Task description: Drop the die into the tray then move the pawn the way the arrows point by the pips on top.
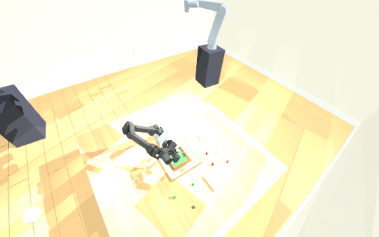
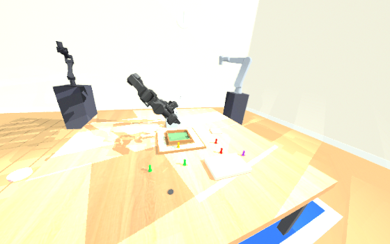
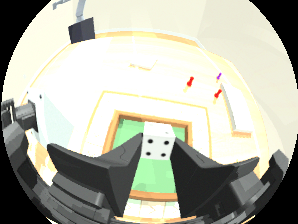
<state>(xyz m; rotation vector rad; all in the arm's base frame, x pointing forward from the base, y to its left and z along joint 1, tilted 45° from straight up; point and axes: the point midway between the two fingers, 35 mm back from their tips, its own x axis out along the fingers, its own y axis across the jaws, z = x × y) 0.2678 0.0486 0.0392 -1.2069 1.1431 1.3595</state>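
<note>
My gripper tip is right at the white die. Also, from my gripper tip: white slab (30 cm ahead, 20 cm to the left, 11 cm below); yellow pawn (12 cm ahead, 2 cm to the right, 9 cm below); purple pawn (23 cm ahead, 35 cm to the left, 11 cm below).
</note>
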